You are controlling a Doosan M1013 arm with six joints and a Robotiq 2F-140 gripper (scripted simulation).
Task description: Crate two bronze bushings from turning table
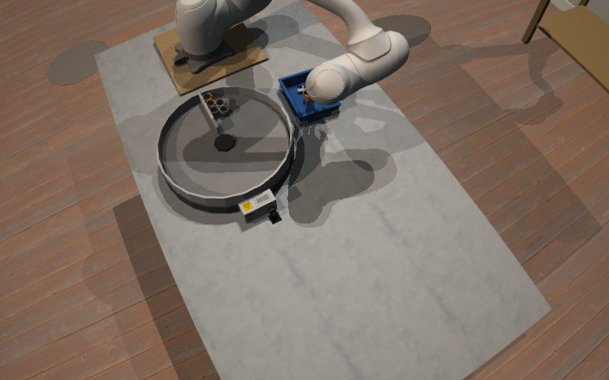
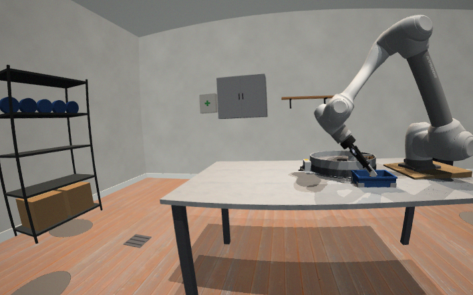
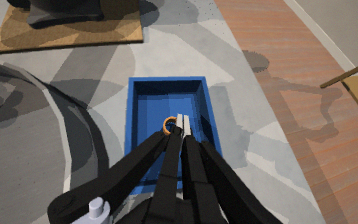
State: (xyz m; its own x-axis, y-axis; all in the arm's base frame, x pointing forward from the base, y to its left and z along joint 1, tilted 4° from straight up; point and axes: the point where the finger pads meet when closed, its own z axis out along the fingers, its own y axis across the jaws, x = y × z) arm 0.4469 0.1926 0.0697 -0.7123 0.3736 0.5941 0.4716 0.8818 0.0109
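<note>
The blue crate lies 20 mm behind my hand, 10 mm to the right of it and 40 mm below it. Round my hand: round grey turning table (10 mm ahead, 340 mm to the right, 10 mm below).
</note>
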